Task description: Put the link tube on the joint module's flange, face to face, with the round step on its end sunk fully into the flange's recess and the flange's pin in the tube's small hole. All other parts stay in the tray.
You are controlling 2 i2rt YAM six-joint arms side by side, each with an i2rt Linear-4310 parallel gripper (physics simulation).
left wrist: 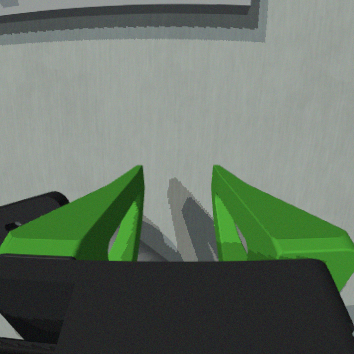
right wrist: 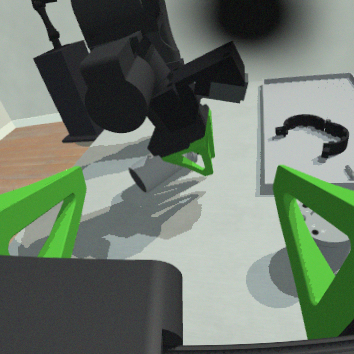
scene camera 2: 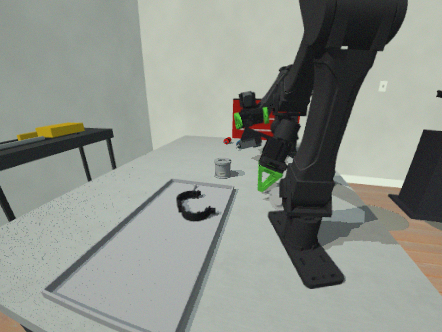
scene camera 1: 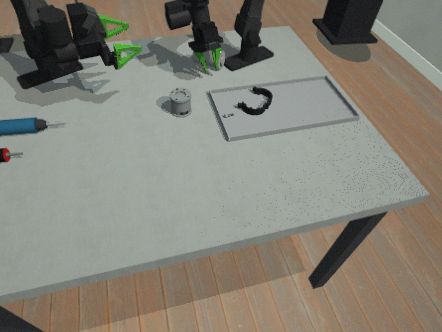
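Seen in the pictures: left gripper, fingertip midpoint: [left wrist: 177, 175] [right wrist: 209, 165] [scene camera 2: 259, 189] [scene camera 1: 211, 71]; right gripper, fingertip midpoint: [right wrist: 178, 176] [scene camera 2: 254, 121] [scene camera 1: 135, 36]; left arm's base at its link origin: [scene camera 2: 298, 242] [scene camera 1: 247, 59]; right arm's base at its link origin: [scene camera 2: 289, 152] [scene camera 1: 51, 74].
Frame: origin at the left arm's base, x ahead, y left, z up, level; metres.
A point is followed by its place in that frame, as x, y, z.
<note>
The joint module [scene camera 1: 180, 105] @[0.146, -0.368, 0.043] [scene camera 2: 222, 169] @[0.125, -0.325, 0.036] [right wrist: 327, 227] @[0.117, -0.362, 0.054], a short grey cylinder with a holed top flange, stands upright on the table; a right finger partly hides it in the right wrist view. The grey link tube [scene camera 1: 222, 58] @[0.007, -0.122, 0.044] [right wrist: 142, 177] @[-0.072, -0.189, 0.040] lies on its side on the table by the left arm's base, partly hidden by the left gripper. My left gripper [scene camera 1: 212, 71] @[0.031, -0.183, 0.028] [scene camera 2: 261, 190] @[0.031, -0.183, 0.028] [left wrist: 177, 175] @[0.031, -0.183, 0.028] points down beside the tube, its fingers partly open with nothing between them. My right gripper [scene camera 1: 134, 37] @[-0.005, -0.412, 0.193] [scene camera 2: 252, 118] @[-0.005, -0.412, 0.193] [right wrist: 178, 176] @[-0.005, -0.412, 0.193] is wide open and empty, raised over the table.
The tray [scene camera 1: 295, 129] @[0.373, -0.120, 0.006] [scene camera 2: 109, 235] @[0.395, -0.043, 0.009] [right wrist: 260, 140] @[0.136, -0.131, 0.016] holds a black curved clamp [scene camera 1: 270, 100] @[0.248, -0.111, 0.024] [scene camera 2: 180, 202] @[0.253, -0.136, 0.026] [right wrist: 306, 119] @[0.231, -0.094, 0.016] and a small metal part [scene camera 1: 228, 115] @[0.223, -0.252, 0.009]. A blue tool [scene camera 1: 20, 126] @[-0.017, -0.766, 0.033] and a red one [scene camera 1: 5, 155] @[0.057, -0.824, 0.022] lie at scene camera 1's left edge.
</note>
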